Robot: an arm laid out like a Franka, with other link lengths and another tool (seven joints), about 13 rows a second.
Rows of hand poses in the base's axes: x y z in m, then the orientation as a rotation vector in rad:
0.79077 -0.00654 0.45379 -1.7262 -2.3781 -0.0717
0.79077 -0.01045 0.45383 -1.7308 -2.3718 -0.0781
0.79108 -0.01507 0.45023 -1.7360 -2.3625 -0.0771
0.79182 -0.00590 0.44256 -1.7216 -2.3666 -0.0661
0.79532 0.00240 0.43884 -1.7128 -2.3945 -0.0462
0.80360 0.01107 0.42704 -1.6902 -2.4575 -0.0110
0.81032 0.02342 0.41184 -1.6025 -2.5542 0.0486
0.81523 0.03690 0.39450 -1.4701 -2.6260 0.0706
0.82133 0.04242 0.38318 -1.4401 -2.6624 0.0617
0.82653 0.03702 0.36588 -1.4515 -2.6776 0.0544
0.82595 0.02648 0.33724 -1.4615 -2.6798 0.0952
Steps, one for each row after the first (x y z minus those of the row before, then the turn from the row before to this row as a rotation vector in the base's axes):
0.00000 -0.00391 0.00004 0.0045 -0.0004 -0.0054
0.00031 -0.00462 -0.00360 0.0017 0.0045 -0.0064
0.00074 0.00917 -0.00767 -0.0020 0.0079 0.0104
0.00350 0.00830 -0.00372 -0.0199 -0.0071 0.0169
0.00828 0.00867 -0.01180 -0.0390 -0.0198 0.0384
0.00672 0.01235 -0.01520 -0.0458 -0.0088 0.0869
0.00491 0.01348 -0.01734 -0.0033 0.0105 0.1003
0.00610 0.00552 -0.01132 -0.0011 -0.0184 0.0289
0.00520 -0.00540 -0.01730 -0.0046 -0.0188 -0.0017
-0.00058 -0.01054 -0.02864 -0.0273 0.0060 -0.0037

